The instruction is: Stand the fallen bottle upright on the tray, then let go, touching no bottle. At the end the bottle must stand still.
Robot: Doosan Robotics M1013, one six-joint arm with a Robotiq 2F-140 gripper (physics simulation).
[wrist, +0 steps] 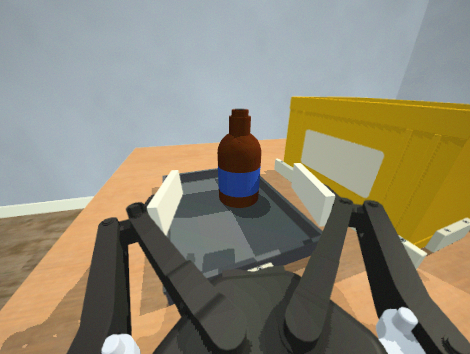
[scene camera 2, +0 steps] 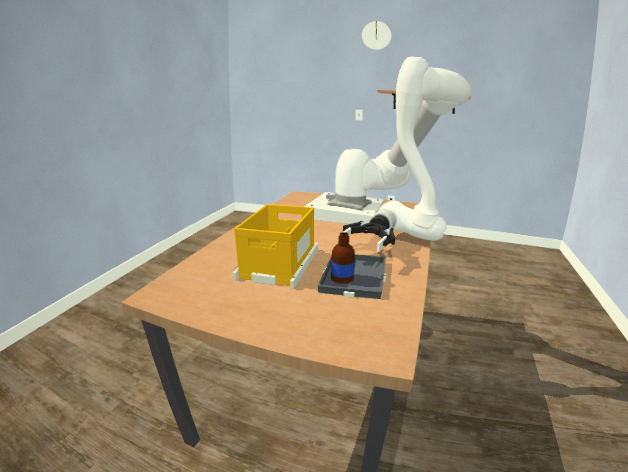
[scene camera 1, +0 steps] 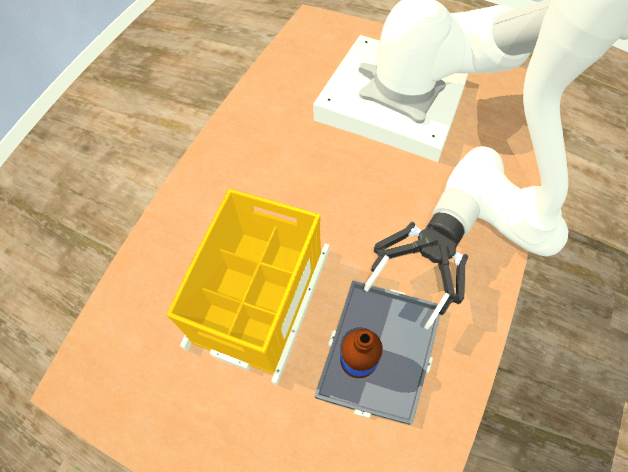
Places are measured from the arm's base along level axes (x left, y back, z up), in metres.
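Pixels of known places: gripper, fingertip midpoint: (wrist: pixel 237 178) (scene camera 2: pixel 359 242) (scene camera 1: pixel 397 307); arm's base at its link origin: (scene camera 2: pixel 350 203) (scene camera 1: pixel 403 90).
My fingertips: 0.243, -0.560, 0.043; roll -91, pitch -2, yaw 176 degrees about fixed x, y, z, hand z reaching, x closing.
Note:
Ahead of a thing's pixels: the offset from my fingertips to its top centre, as dx, dy, dz.
A brown bottle @[-0.018, -0.101, +0.065] (scene camera 1: pixel 360 353) (scene camera 2: pixel 343 261) (wrist: pixel 239 165) with a blue band stands upright on the grey tray @[+0.011, -0.067, -0.069] (scene camera 1: pixel 367 402) (scene camera 2: pixel 350 290) (wrist: pixel 295 212), in the tray's front left part as scene camera 2 shows it. My gripper (scene camera 1: pixel 397 308) (scene camera 2: pixel 363 238) (wrist: pixel 237 178) is open and holds nothing. Its two white finger pads stand wide apart above the tray's back edge, on the robot's side of the bottle. In scene camera 1 a stretch of tray shows between the pads and the bottle, and they do not touch it.
A yellow crate @[-0.262, -0.094, +0.080] (scene camera 1: pixel 276 329) (scene camera 2: pixel 263 253) (wrist: pixel 350 117) with open compartments stands beside the tray. White stops lie along the crate's base, and small white clips sit at the tray's edges. The arm's white base plate (scene camera 1: pixel 375 131) (scene camera 2: pixel 339 213) is at the back of the table.

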